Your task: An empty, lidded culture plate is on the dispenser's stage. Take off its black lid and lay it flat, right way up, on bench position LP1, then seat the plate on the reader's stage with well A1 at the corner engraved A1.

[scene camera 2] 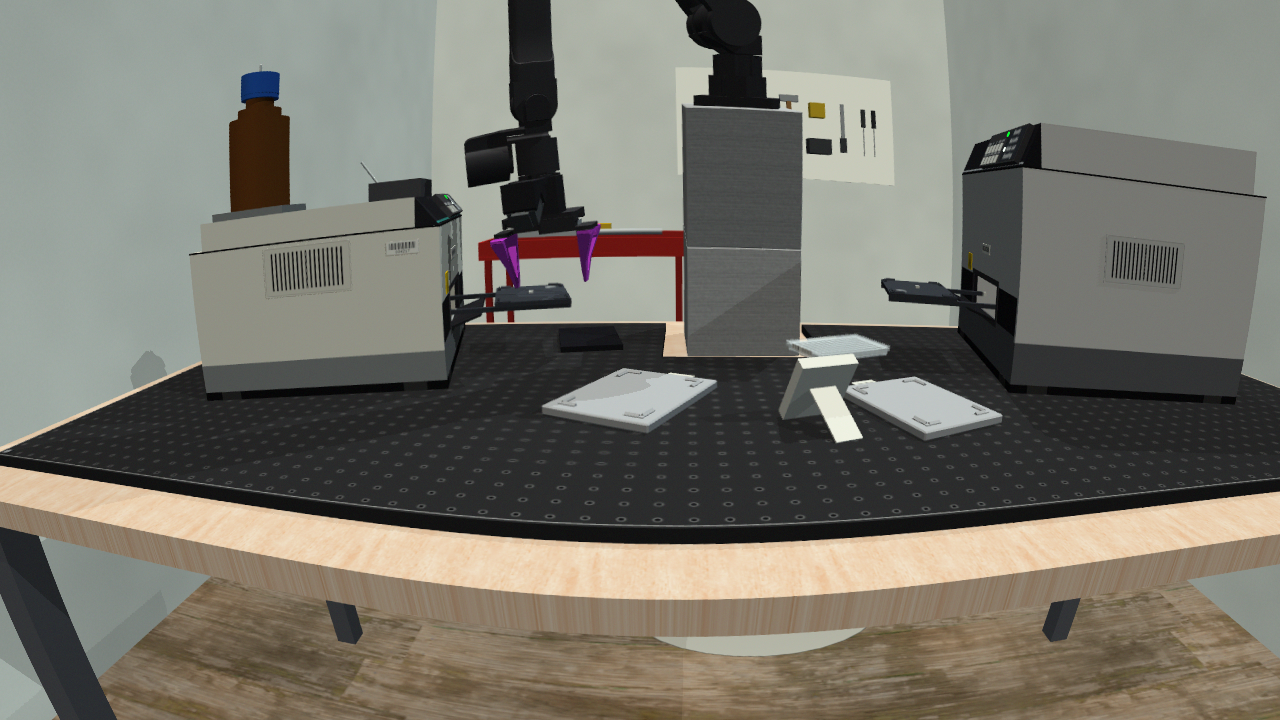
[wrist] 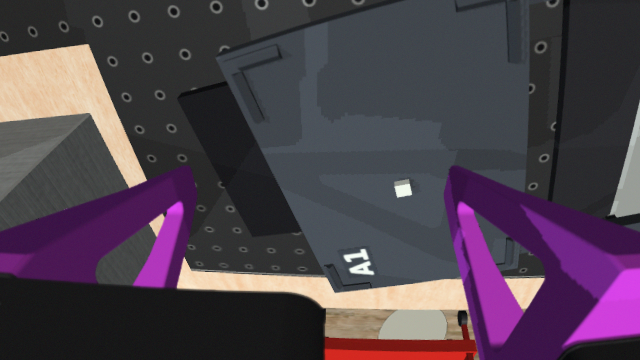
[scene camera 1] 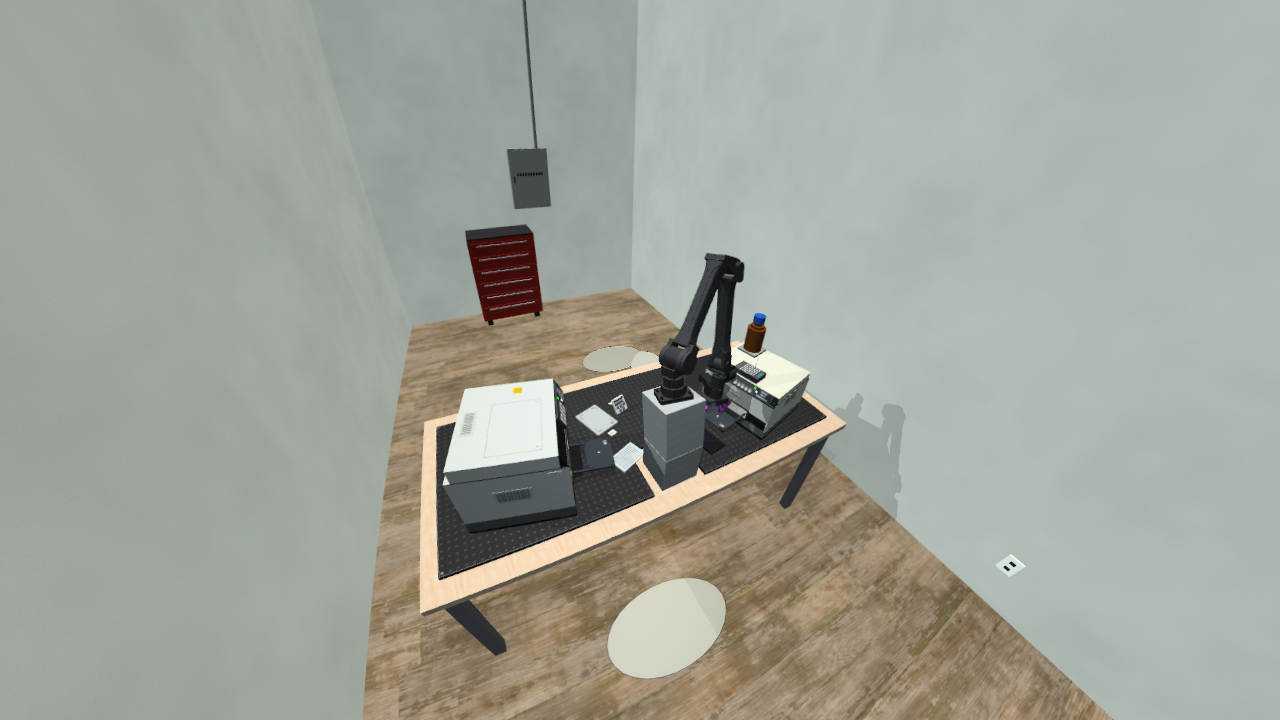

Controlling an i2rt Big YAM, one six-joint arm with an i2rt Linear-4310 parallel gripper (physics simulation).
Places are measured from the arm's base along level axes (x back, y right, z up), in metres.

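Pixels of known places: gripper, fingertip midpoint: (scene camera 2: 551, 284) (wrist: 320, 180) (scene camera 1: 710, 414); arm's base at its link origin: (scene camera 2: 738, 106) (scene camera 1: 673, 395).
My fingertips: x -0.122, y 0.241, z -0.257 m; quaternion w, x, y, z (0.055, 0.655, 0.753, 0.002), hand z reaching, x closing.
Note:
For each thing: its middle in the pictures, then the offset to it from my fingertips.
- black lid at the middle of its body: (wrist: 276, 164) (scene camera 2: 588, 338) (scene camera 1: 707, 440) dx +0.067, dy -0.028, dz -0.088 m
- clear plate at the middle of its body: (scene camera 2: 838, 347) (scene camera 1: 627, 457) dx +0.075, dy -0.387, dz -0.085 m
- machine's stage at the middle of its body: (scene camera 2: 939, 292) (scene camera 1: 589, 455) dx +0.100, dy -0.541, dz -0.001 m
- bottle-topped machine at the middle of its body: (scene camera 2: 342, 262) (scene camera 1: 756, 380) dx -0.114, dy +0.286, dz +0.052 m
- larger machine at the middle of its body: (scene camera 2: 1089, 256) (scene camera 1: 517, 452) dx +0.097, dy -0.793, dz +0.074 m
My gripper (scene camera 1: 716, 408) (scene camera 2: 551, 282) (wrist: 320, 180) is open and empty, its purple fingertips just above the stage (scene camera 1: 723, 418) (scene camera 2: 537, 297) (wrist: 390, 115) of the bottle-topped machine, which looks like the dispenser. The stage is bare except for a small white square; its A1 engraving shows in the wrist view. The black lid (scene camera 1: 712, 440) (scene camera 2: 588, 338) (wrist: 240, 170) lies flat on the mat below it, partly hidden by the stage in the wrist view. I cannot tell which way up it is. A clear plate (scene camera 1: 628, 456) (scene camera 2: 838, 344) lies near the pedestal. The other machine's stage (scene camera 1: 597, 454) (scene camera 2: 921, 290) is bare.
Two pale corner-marked nests (scene camera 2: 629, 399) (scene camera 2: 921, 407) lie on the mat, labels unreadable, with a white propped stand (scene camera 1: 618, 403) (scene camera 2: 819, 385) between them. The pedestal (scene camera 1: 674, 434) (scene camera 2: 742, 179) stands between the bottle-topped machine (scene camera 1: 778, 380) (scene camera 2: 322, 304) and the larger machine (scene camera 1: 514, 429) (scene camera 2: 1136, 304).

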